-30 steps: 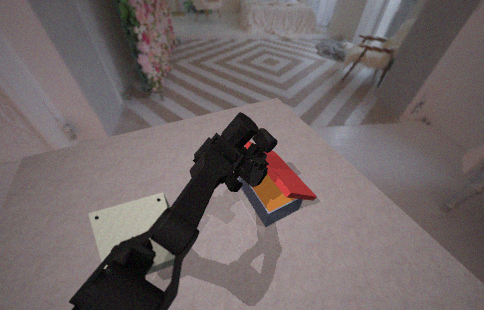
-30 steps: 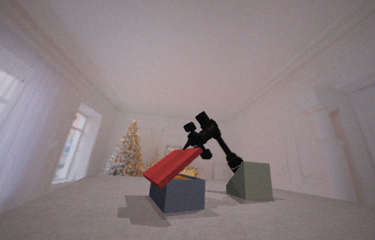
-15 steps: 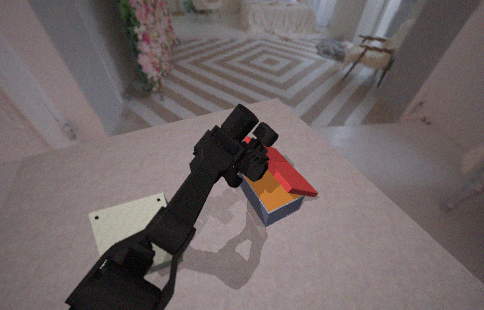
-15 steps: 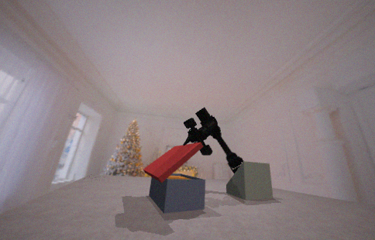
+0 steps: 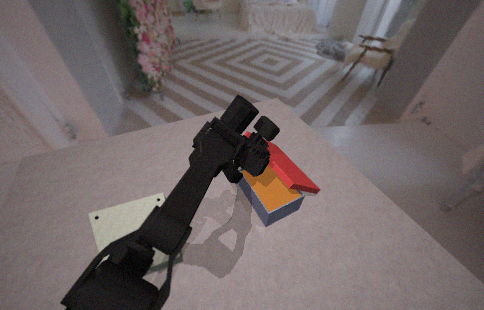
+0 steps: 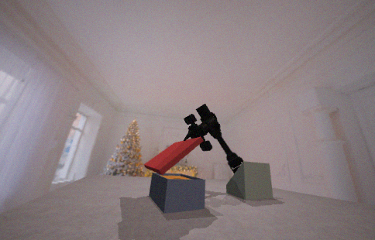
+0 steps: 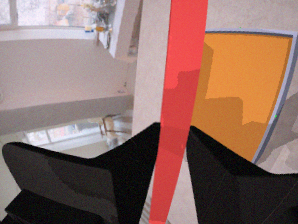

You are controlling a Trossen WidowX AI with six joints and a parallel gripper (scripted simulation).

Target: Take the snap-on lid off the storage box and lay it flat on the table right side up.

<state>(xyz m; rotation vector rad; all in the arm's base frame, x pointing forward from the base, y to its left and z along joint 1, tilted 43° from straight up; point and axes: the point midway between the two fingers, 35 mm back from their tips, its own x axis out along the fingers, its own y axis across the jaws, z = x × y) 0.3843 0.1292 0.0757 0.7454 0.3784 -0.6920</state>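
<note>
My gripper tip is 7 cm short of the red lid, 1 cm to the right of it and 5 cm above it. The rest, counted from my gripper tip: blue storage box (3 cm ahead, 18 cm below).
</note>
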